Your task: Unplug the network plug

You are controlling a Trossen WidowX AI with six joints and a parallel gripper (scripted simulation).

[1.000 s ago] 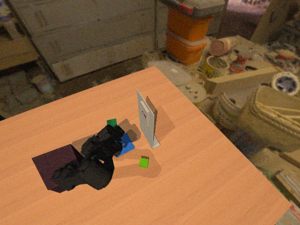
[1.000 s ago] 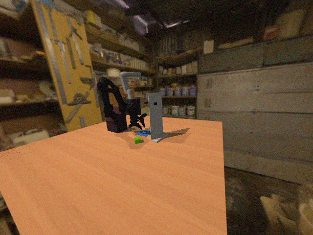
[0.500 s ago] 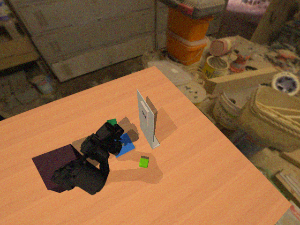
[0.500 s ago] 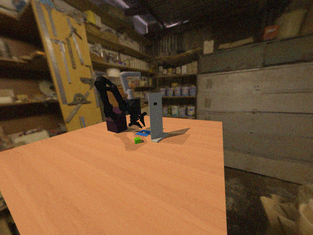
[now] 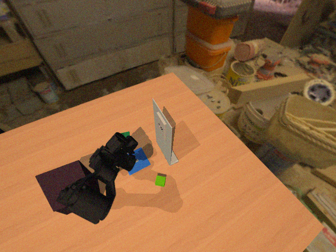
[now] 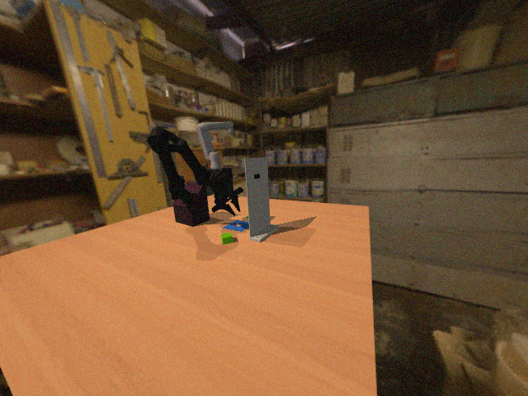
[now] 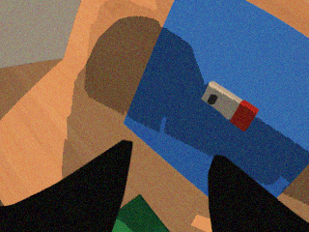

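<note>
Now: the network plug 10 mm to the right of my gripper tip and 60 mm below it. Round my gripper tip: grey upright panel 160 mm ahead, 40 mm to the right, 90 mm above; blue marked square 10 mm ahead, 60 mm below.
</note>
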